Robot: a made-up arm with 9 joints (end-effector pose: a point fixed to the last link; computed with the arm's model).
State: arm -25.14 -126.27 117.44 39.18 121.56 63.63 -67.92 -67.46 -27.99
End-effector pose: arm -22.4 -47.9 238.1 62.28 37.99 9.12
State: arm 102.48 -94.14 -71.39 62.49 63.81 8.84 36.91 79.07 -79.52
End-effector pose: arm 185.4 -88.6 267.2 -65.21 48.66 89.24
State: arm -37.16 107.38 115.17 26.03 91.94 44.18 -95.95 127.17 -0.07
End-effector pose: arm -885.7 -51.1 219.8 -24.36 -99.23 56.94
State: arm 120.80 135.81 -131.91 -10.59 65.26 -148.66 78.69 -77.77 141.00
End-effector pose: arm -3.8 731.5 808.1 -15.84 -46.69 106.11
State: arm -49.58 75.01 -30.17 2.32 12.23 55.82 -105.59 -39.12 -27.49
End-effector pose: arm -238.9 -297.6 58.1 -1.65 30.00 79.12
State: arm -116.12 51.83 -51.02 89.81 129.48 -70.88 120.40 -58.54 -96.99
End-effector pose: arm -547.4 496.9 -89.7 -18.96 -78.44 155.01
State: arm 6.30 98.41 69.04 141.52 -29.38 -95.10 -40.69 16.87 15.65
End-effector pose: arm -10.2 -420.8 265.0 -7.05 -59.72 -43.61
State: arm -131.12 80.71 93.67 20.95 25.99 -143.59 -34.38 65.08 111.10
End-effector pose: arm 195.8 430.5 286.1 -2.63 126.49 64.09
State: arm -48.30 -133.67 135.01 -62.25 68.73 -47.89 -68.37 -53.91 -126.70
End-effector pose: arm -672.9 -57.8 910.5 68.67 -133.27 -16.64
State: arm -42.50 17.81 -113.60 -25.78 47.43 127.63 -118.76 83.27 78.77
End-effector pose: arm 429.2 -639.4 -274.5 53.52 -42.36 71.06
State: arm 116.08 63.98 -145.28 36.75 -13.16 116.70 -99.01 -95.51 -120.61
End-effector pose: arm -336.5 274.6 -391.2 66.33 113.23 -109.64
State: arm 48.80 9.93 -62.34 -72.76 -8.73 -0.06 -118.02 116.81 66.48
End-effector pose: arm 94.7 -361.6 -138.3 72.11 -8.62 -51.53
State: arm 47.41 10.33 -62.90 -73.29 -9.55 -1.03 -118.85 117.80 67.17
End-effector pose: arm 66.4 -353.9 -134.8 71.02 -8.75 -55.60
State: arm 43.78 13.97 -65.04 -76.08 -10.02 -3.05 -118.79 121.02 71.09
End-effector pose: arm -21.6 -303.3 -118.0 65.48 -4.78 -69.12
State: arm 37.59 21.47 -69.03 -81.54 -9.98 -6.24 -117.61 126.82 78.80
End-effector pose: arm -140.0 -181.5 -55.5 54.37 7.00 -91.95
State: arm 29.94 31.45 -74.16 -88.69 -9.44 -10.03 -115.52 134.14 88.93
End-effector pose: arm -196.9 -14.3 70.0 39.60 28.61 -116.54
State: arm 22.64 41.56 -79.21 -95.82 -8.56 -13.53 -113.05 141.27 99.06
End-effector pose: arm -152.8 119.1 213.9 25.21 56.44 -134.18
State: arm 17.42 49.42 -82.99 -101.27 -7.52 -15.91 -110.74 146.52 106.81
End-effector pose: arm -69.4 179.7 315.7 14.64 81.33 -141.66
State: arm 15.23 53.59 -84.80 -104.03 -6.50 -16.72 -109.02 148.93 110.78
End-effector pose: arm -19.9 193.1 360.5 9.41 95.03 -142.31
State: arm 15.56 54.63 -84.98 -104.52 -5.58 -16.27 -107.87 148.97 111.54
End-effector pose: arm -17.0 189.8 367.9 8.32 97.72 -140.49
